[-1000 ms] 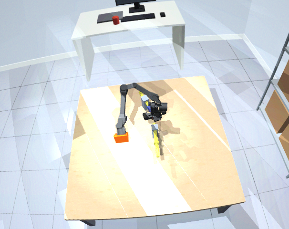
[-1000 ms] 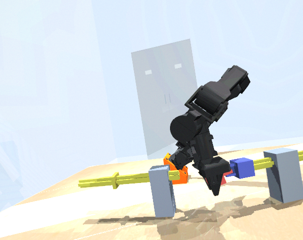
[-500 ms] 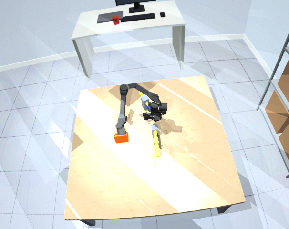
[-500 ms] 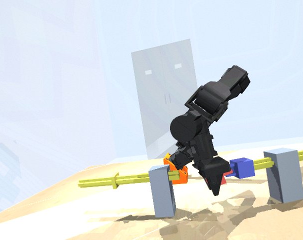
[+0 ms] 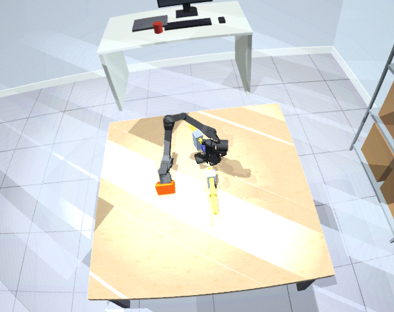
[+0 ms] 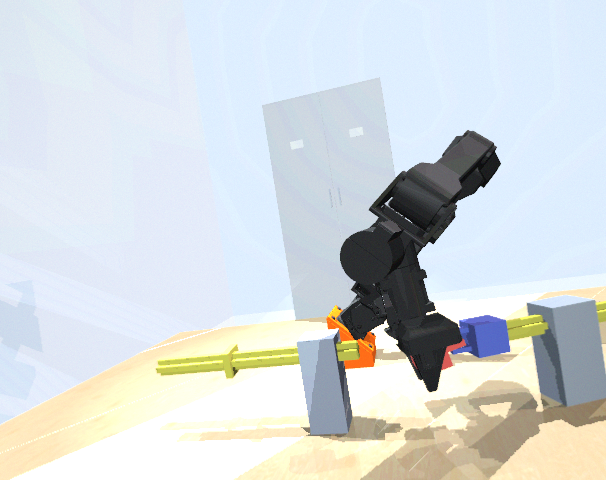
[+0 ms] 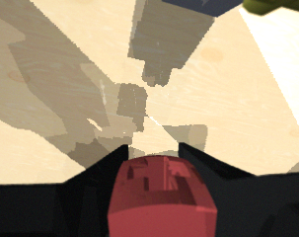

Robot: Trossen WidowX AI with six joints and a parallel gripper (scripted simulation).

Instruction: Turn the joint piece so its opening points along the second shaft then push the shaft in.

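My gripper tip is now 1 cm to the right of the red joint piece and 4 cm below it.
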